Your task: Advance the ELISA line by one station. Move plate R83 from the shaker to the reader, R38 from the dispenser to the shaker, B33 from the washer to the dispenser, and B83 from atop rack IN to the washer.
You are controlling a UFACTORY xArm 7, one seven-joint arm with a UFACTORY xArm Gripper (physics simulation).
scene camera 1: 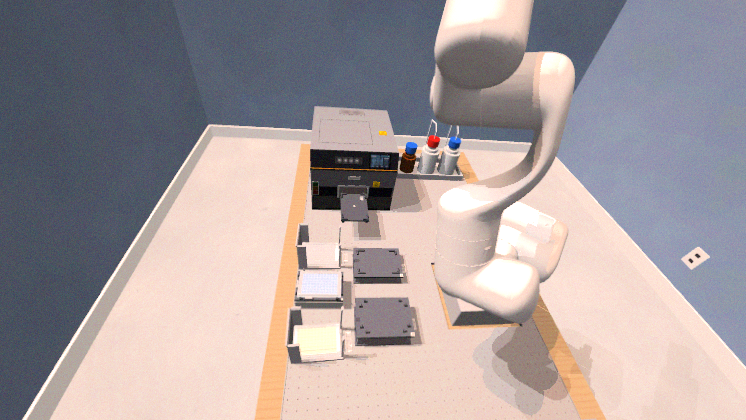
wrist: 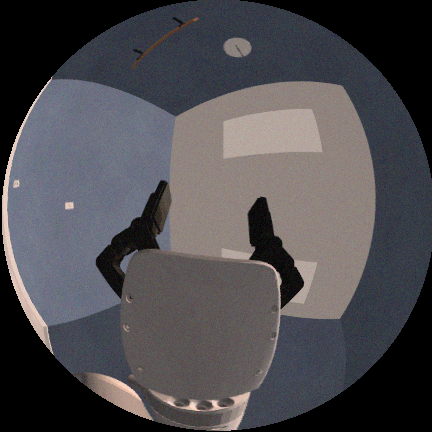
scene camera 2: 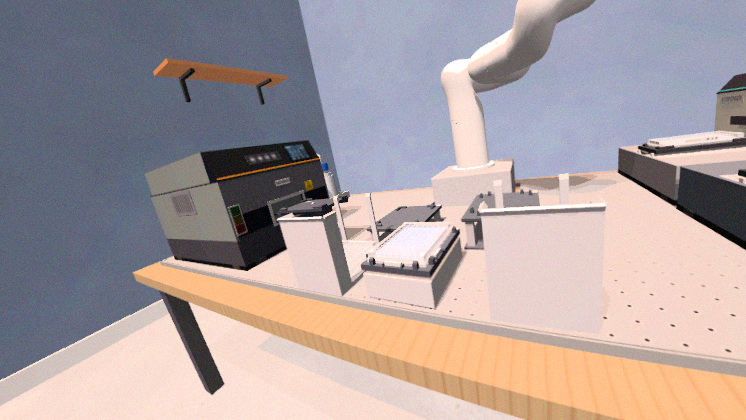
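Seen in the pictures: gripper, fingertip midpoint: (wrist: 212, 196); arm's base at its link origin: (scene camera 2: 473, 168).
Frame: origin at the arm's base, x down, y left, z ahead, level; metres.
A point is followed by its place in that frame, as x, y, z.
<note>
My gripper (wrist: 212, 196) {-0.858, 0.055, 0.277} is open and empty in the wrist view, pointing towards the ceiling, away from the bench. A clear plate with bluish wells (scene camera 1: 320, 284) {0.023, 0.097, 0.501} (scene camera 2: 412, 242) {0.019, 0.107, 0.524} sits on a white-based device with a dark clamped platform (scene camera 2: 400, 267) {0.032, 0.117, 0.570}, between two racks. The large grey and black instrument (scene camera 1: 352, 130) {-0.183, -0.484, 0.509} (scene camera 2: 261, 182) {-0.093, -0.298, 0.528} has its dark tray (scene camera 1: 354, 208) {-0.017, -0.214, 0.447} extended, with no plate on it. At the far right of scene camera 2, a white plate (scene camera 2: 694, 138) {-0.017, 0.467, -0.035} sits on a grey device (scene camera 2: 649, 169) {0.039, 0.396, -0.006}. Plate labels cannot be read, so I cannot tell which plate is which.
White racks (scene camera 1: 302, 247) {-0.030, 0.010, 0.578} (scene camera 1: 294, 339) {0.052, 0.259, 0.535} stand along the bench edge; the nearer holds something pale yellow (scene camera 1: 316, 340) {0.058, 0.250, 0.477}. Dark raised platforms (scene camera 1: 378, 262) {0.046, -0.034, 0.333} (scene camera 1: 383, 319) {0.027, 0.175, 0.301} stand beside them. Bottles (scene camera 1: 429, 159) {-0.008, -0.637, 0.149} stand behind, in a tray. A dark device (scene camera 2: 712, 200) {0.044, 0.440, 0.229} is at the right.
</note>
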